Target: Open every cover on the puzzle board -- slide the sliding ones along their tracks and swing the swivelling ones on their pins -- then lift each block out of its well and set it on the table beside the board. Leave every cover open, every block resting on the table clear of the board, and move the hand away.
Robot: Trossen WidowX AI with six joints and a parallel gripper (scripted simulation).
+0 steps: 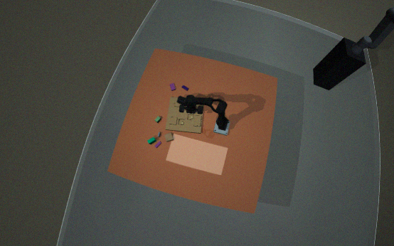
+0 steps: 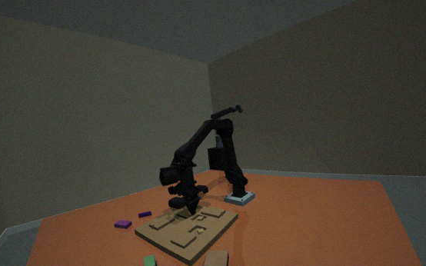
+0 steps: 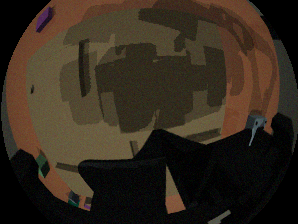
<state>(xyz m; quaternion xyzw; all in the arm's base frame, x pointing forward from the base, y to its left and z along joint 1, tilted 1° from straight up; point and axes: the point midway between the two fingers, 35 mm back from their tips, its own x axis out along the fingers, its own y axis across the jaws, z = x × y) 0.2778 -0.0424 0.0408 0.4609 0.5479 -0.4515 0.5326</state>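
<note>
Right now my gripper tip is 40 mm short of the tan puzzle board, 30 mm to the right of it and 10 mm above it. From my gripper tip the other things lie so: dark purple block: 220 mm to the right, 120 mm ahead, 20 mm below.
</note>
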